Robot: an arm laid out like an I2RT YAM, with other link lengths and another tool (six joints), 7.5 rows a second.
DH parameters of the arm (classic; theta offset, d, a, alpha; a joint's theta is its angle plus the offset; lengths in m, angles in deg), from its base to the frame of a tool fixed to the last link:
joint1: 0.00 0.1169 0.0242 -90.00
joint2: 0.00 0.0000 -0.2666 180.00
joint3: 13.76 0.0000 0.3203 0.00
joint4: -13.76 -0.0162 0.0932 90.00
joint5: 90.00 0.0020 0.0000 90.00
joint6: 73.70 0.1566 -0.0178 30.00
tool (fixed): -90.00 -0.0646 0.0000 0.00
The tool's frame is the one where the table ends.
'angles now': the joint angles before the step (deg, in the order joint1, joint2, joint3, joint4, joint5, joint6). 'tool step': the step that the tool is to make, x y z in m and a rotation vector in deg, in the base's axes. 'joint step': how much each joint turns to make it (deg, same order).
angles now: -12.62 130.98 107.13 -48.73 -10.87 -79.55
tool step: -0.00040 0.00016 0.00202 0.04 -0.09 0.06
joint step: 0.00 -0.24 -0.02 -0.15 -0.08 -0.04
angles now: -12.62 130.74 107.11 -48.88 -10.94 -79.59
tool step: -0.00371 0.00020 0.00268 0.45 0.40 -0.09
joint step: -0.13 -0.64 -0.51 -0.61 -0.35 0.06
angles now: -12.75 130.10 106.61 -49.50 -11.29 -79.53
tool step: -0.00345 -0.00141 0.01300 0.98 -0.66 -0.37
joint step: -0.44 -1.68 -0.37 -0.83 -1.07 0.26
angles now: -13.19 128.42 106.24 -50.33 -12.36 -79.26
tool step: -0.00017 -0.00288 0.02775 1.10 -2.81 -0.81
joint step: -0.64 -2.89 0.23 -0.48 -1.58 0.74
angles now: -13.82 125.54 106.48 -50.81 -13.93 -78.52
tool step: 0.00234 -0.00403 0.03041 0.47 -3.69 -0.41
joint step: -0.62 -2.56 1.11 -0.13 -1.34 0.33
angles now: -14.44 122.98 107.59 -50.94 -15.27 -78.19
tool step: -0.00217 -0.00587 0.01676 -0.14 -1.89 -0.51
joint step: -0.74 -1.84 0.04 -0.03 -0.41 -0.07
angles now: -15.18 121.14 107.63 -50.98 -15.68 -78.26
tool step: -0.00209 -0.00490 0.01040 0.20 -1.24 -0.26
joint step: -0.68 -1.14 0.00 -0.04 -0.65 -0.15
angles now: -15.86 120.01 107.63 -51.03 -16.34 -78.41
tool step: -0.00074 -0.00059 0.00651 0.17 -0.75 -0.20
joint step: -0.15 -0.70 0.00 0.03 -0.31 0.22
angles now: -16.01 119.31 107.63 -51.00 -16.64 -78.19
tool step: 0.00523 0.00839 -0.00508 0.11 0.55 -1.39
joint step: 1.09 0.70 0.09 0.67 1.18 2.27
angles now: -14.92 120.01 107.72 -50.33 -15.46 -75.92
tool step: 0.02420 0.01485 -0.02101 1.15 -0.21 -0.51
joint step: 1.99 4.87 3.04 2.51 0.13 2.86
